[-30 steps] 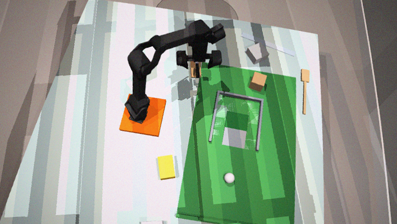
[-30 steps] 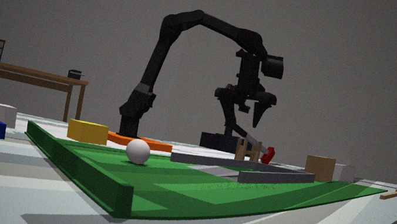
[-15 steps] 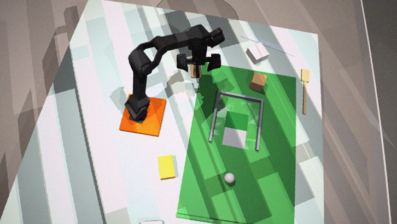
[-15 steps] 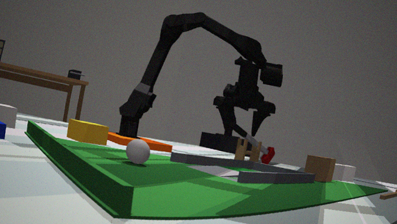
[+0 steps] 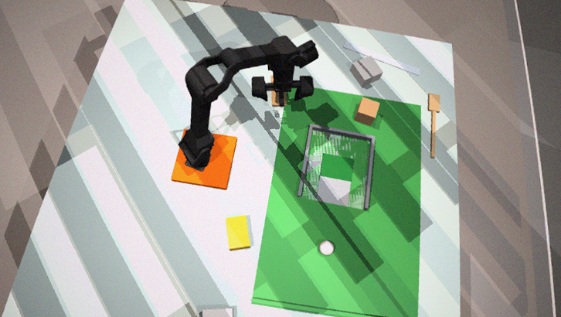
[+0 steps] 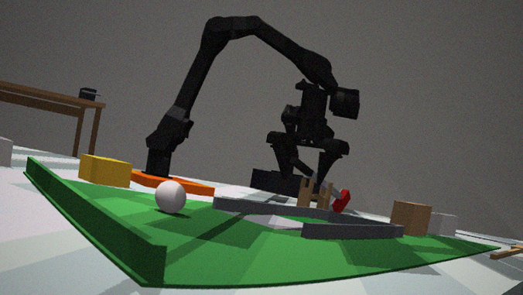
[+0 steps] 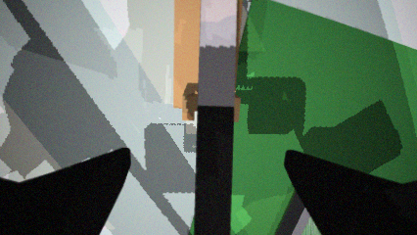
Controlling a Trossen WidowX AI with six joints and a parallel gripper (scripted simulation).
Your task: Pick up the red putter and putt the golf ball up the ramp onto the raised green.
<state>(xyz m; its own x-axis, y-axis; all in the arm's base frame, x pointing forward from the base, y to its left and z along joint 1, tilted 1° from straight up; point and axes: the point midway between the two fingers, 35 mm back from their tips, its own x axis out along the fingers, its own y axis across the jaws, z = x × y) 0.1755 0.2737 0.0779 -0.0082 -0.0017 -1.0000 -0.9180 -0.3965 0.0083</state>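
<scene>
Now: gripper tip 70 mm to the right of the wooden stand, 30 mm past it and 30 mm above it. The rest, counted from my gripper tip: tan block 280 mm ahead, 90 mm to the left, 30 mm below; then yellow block 440 mm to the right, 40 mm below, 30 mm ahead; then red putter 90 mm to the left, 40 mm behind.
</scene>
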